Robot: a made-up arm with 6 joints.
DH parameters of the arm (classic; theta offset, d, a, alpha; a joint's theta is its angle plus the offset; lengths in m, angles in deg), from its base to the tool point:
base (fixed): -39.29 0 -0.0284 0
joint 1: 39.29 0.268 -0.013 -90
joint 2: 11.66 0 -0.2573 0
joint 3: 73.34 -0.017 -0.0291 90
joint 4: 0 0.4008 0.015 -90
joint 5: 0 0.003 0.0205 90
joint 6: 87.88 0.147 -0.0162 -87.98
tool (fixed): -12.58 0.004 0 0
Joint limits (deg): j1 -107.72..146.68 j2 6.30..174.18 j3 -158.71..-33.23 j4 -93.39..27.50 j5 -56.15..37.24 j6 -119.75..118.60
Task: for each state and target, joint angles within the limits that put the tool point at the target. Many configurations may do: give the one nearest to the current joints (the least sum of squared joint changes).
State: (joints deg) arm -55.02 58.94 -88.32 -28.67 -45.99 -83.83
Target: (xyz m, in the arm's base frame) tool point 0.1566 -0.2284 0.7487
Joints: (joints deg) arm -61.23 49.72 -62.25 -30.44 -52.01 -83.91
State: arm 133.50 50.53 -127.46 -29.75 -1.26 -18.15
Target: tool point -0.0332 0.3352 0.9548
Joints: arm 100.86 76.06 -122.93 -32.83 5.82 -16.50
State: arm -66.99 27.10 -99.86 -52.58 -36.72 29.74
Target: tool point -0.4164 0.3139 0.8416
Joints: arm -35.88 8.06 -111.87 -49.61 -33.08 29.82
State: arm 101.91 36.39 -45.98 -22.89 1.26 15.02
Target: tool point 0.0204 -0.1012 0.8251
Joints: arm 60.70 6.30 -78.59 -33.34 37.24 22.08
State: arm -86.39 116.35 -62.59 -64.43 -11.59 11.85
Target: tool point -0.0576 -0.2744 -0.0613
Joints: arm -89.77 116.80 -33.51 -63.25 -7.38 12.05
